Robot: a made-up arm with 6 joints.
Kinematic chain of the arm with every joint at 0, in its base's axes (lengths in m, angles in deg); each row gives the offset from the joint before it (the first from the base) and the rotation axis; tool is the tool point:
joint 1: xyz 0 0 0.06 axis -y
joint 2: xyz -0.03 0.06 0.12 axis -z
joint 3: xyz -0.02 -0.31 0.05 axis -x
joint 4: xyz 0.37 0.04 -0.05 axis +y
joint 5: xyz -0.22 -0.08 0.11 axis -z
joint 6: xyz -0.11 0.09 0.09 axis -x
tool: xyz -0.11 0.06 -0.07
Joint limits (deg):
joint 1: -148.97..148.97
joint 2: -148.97..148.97
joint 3: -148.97..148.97
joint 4: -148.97..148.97
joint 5: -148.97..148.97
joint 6: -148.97..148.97
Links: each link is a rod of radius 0.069 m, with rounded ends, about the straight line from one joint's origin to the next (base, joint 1, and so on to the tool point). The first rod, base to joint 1, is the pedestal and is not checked.
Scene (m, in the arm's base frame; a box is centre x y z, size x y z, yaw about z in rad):
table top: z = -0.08
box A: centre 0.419 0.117 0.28 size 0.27 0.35 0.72 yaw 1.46
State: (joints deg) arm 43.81 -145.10 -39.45 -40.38 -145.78 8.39
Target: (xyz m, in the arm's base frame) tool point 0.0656 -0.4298 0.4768
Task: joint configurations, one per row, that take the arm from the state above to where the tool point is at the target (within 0.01 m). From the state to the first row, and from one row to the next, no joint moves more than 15 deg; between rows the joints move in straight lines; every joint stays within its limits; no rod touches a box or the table.
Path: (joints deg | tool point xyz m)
1: 50.88 -130.89 -33.02 -38.23 -146.08 2.74 | 0.1670 0.5448 0.2574
2: 57.95 -116.67 -26.59 -36.08 -146.38 -2.90 | 0.1861 0.4673 0.4096
3: 65.02 -102.46 -20.16 -33.94 -146.68 -8.55 | 0.1539 0.3515 0.5453
4: 72.09 -88.25 -13.73 -31.79 -146.98 -14.19 | 0.0751 0.2074 0.6419
5: 79.16 -74.04 -7.30 -29.64 -147.29 -19.84 | -0.0367 0.0486 0.6817
6: 71.76 -59.82 -8.43 -23.18 -140.34 -20.01 | 0.0356 -0.1297 0.6587
7: 64.37 -45.60 -9.57 -16.73 -133.40 -20.18 | 0.0742 -0.2942 0.5839
8: 56.98 -31.38 -10.71 -10.27 -126.45 -20.36 | 0.0656 -0.4298 0.4768

